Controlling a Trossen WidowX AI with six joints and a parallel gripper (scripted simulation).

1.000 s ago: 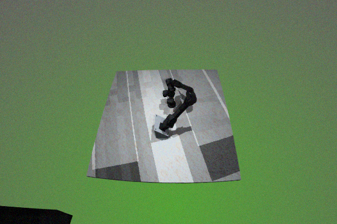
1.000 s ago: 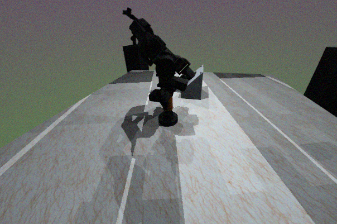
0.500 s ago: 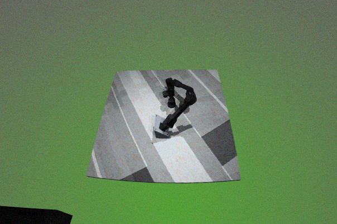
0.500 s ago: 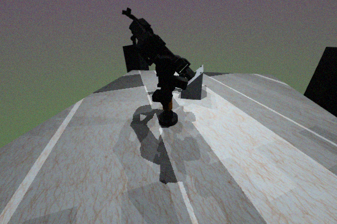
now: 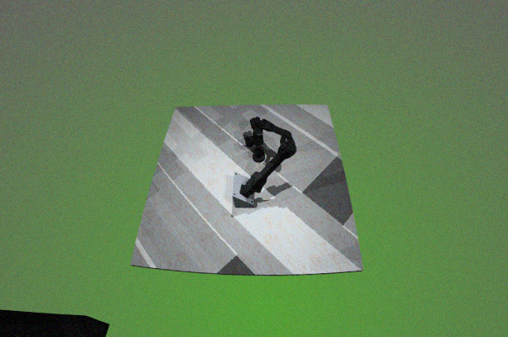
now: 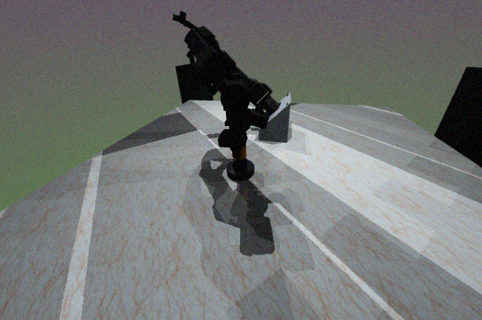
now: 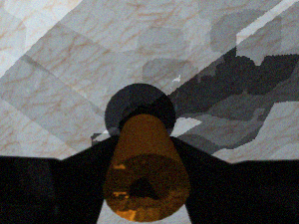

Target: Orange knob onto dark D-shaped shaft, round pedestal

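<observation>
My gripper tip is 20 mm below the orange knob. The rest, counted from my gripper tip: dark round pedestal: 40 mm below.
</observation>
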